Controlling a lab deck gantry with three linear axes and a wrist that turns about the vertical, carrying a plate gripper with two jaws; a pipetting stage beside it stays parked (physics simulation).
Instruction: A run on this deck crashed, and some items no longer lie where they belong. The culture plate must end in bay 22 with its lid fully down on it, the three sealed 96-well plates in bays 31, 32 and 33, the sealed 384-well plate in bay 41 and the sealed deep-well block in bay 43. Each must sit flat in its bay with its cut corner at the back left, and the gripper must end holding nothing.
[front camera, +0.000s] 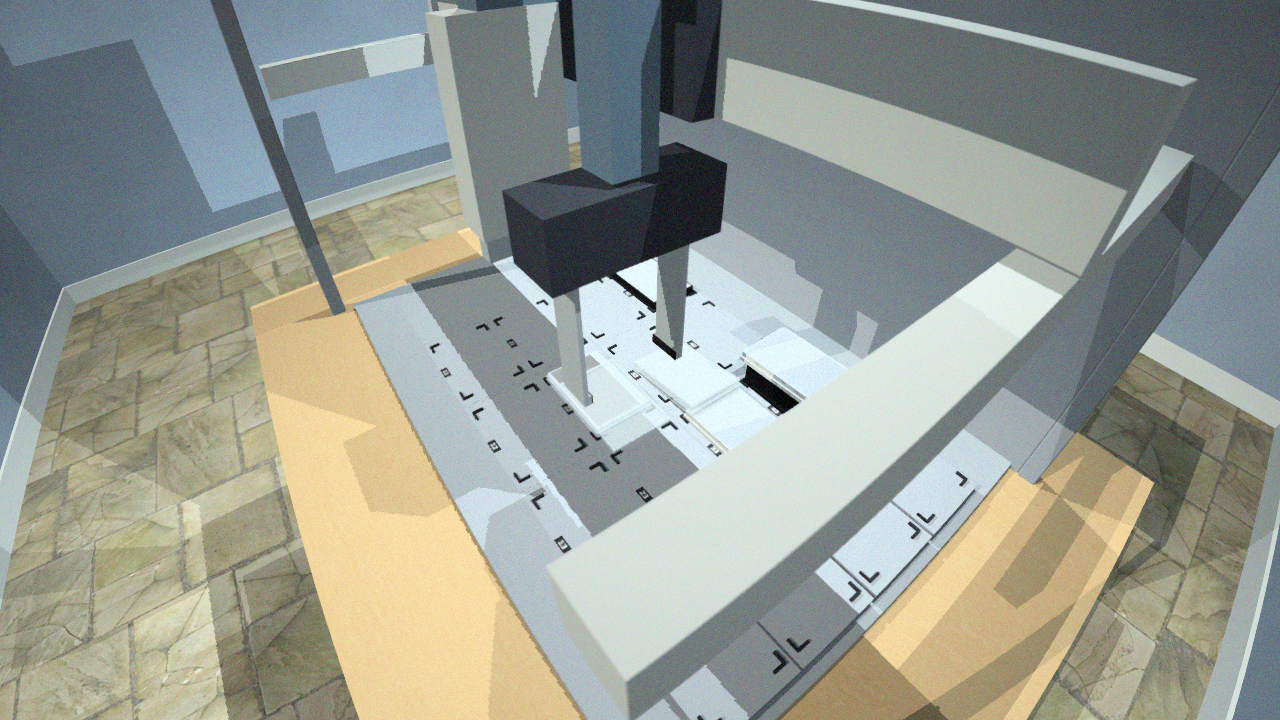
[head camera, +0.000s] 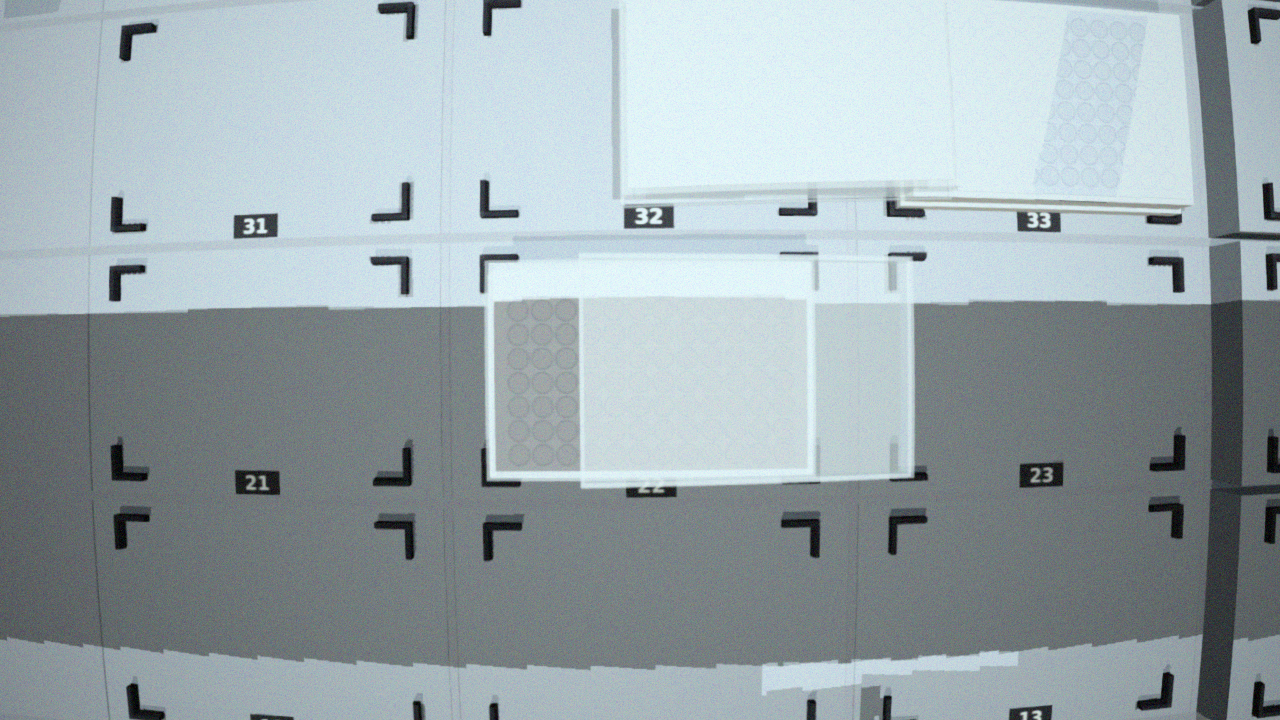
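Where they show: gripper, fingertip midpoint: (front camera: 624, 370); robot's base, origin of the base link: (front camera: 432, 348) (head camera: 140, 709).
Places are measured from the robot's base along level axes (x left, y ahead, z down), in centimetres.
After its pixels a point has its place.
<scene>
My gripper (front camera: 631, 377) {x 10.8, y 35.4, z -16.0 cm} is open, its jaws apart over the culture plate (front camera: 565, 380) (head camera: 541, 385) {x 14.5, y 18.7, z -1.4 cm}. The jaws do not show in the head view. The plate sits in bay 22, wells uncovered at its left end. Its clear lid (front camera: 623, 416) {x 14.6, y 29.4, z -1.6 cm} (head camera: 863, 385) {x 14.3, y 30.8, z -1.5 cm} is shifted right, overhanging towards bay 23. A sealed pale plate (front camera: 698, 380) {x 25.6, y 30.7, z -2.5 cm} (head camera: 778, 98) {x 25.0, y 27.6, z -2.1 cm} reaches from bay 32 into bay 33, over the left end of another plate (front camera: 729, 422) {x 24.6, y 37.9, z -1.4 cm} (head camera: 1092, 107) {x 25.5, y 40.8, z -1.4 cm} in bay 33. A dark-sided plate (front camera: 637, 293) {x 32.3, y 8.3, z -0.9 cm} shows behind the gripper. Cut corners cannot be made out.
A pale item (front camera: 792, 358) {x 35.8, y 37.3, z -5.6 cm} with a dark gap beside it lies at the back right. The thick front beam (front camera: 787, 483) {x -2.8, y 62.3, z -40.0 cm} hides part of the deck. Bay 31's corner guides (head camera: 125, 216) {x 21.8, y 0.1, z 0.0 cm} and bay 21's corner guides (head camera: 127, 463) {x 11.1, y 0.2, z 0.0 cm} stand at the left. A slim post (front camera: 281, 161) {x -10.0, y -20.7, z -26.5 cm} rises at the left.
</scene>
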